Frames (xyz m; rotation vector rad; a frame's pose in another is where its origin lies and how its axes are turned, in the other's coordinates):
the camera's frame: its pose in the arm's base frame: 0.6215 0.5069 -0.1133 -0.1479 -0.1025 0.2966
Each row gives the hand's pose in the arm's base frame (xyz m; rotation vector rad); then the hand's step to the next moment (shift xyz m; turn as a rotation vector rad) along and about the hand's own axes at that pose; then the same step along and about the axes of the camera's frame.
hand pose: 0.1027 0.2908 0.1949 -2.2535 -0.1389 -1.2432
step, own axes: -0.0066 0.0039 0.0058 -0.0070 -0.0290 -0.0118
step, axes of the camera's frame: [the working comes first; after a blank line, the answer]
step, axes of the arm's base frame: 0.0020 0.0008 -0.0094 -0.0228 0.0195 0.0114

0.0014 0.0017 -0.0094 -0.0150 0.0230 0.0166
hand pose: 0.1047 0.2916 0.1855 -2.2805 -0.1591 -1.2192
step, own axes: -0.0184 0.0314 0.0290 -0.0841 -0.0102 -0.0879
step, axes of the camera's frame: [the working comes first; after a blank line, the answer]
step, axes of the arm's base frame: 0.0215 -0.0089 -0.0403 -0.1172 -0.0243 -0.0242

0.0146 -0.0081 -0.0434 -0.1206 0.0141 -0.0127
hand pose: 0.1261 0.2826 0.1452 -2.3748 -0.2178 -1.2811
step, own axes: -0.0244 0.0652 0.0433 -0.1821 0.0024 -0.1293
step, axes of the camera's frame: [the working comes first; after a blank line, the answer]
step, axes of the arm's base frame: 0.0409 -0.0376 -0.0603 -0.1993 -0.0475 -0.0890

0.0229 -0.0375 -0.0692 -0.2107 0.0257 -0.0694
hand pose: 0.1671 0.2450 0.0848 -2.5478 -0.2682 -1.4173
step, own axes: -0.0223 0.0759 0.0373 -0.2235 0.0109 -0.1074
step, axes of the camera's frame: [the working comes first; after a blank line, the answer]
step, axes of the arm's base frame: 0.0385 -0.0640 -0.0455 -0.2008 -0.0520 -0.1364

0.0140 -0.0641 -0.0578 -0.2172 0.0295 -0.1164
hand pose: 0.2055 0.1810 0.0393 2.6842 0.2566 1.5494
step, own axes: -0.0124 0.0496 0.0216 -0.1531 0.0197 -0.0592
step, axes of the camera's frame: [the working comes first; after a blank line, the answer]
step, axes of the arm's base frame: 0.0188 -0.0497 -0.0161 -0.1236 -0.0469 -0.0993

0.0018 -0.0497 -0.0246 -0.1394 0.0065 -0.0887
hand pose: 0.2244 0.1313 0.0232 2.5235 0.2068 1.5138
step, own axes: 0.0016 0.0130 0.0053 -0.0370 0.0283 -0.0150
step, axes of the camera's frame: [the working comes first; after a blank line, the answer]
step, axes of the arm's base frame: 0.0057 -0.0128 0.0020 -0.0300 -0.0341 -0.0182

0.0018 -0.0140 -0.0004 -0.0401 -0.0209 -0.0186
